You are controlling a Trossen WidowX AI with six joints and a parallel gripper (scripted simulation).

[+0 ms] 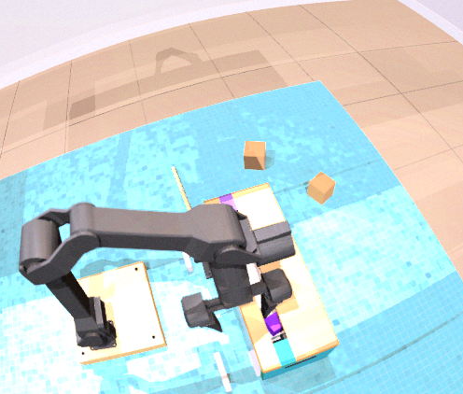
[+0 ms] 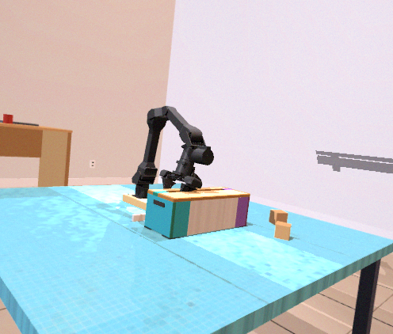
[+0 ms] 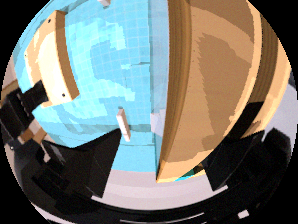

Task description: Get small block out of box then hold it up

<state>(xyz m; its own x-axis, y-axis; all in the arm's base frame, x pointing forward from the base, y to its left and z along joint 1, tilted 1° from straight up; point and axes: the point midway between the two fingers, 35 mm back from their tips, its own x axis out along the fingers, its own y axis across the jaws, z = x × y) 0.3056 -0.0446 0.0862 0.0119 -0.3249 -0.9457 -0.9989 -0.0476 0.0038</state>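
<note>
Right now my gripper tip is 6 cm short of the purple block and 2 cm to the left of it. Also, from my gripper tip: thin stick 5 cm behind, 40 cm to the left, 8 cm below; then box 3 cm ahead, 8 cm to the left, 2 cm below.
</note>
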